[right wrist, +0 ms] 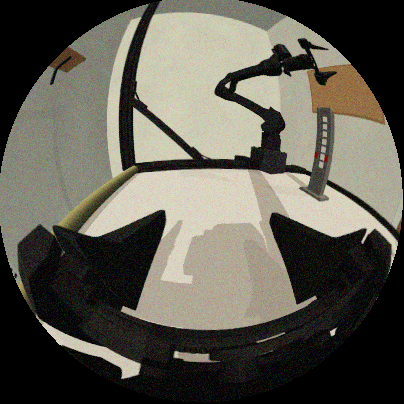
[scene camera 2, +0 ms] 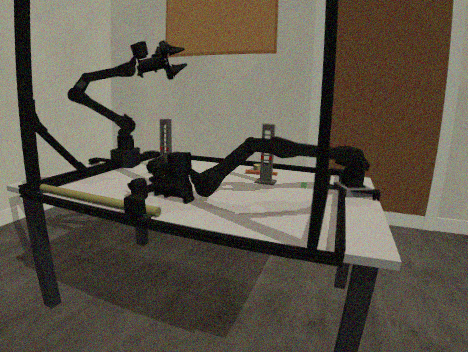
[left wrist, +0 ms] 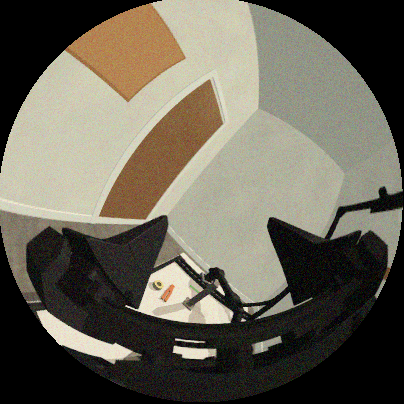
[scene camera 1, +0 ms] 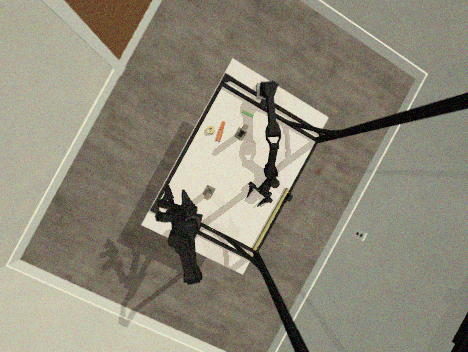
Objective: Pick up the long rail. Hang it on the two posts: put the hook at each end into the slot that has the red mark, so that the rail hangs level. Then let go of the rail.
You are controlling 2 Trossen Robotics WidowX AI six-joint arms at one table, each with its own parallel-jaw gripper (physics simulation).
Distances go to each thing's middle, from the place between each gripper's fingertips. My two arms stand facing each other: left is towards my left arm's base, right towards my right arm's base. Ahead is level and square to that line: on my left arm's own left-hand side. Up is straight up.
Now: left hand 60 cm past the long olive rail (scene camera 2: 92, 198), 47 cm above it and 2 cm to the left of it.
My right gripper is now 180 mm past the long olive rail, 40 mm to the right of it and 10 mm above it.
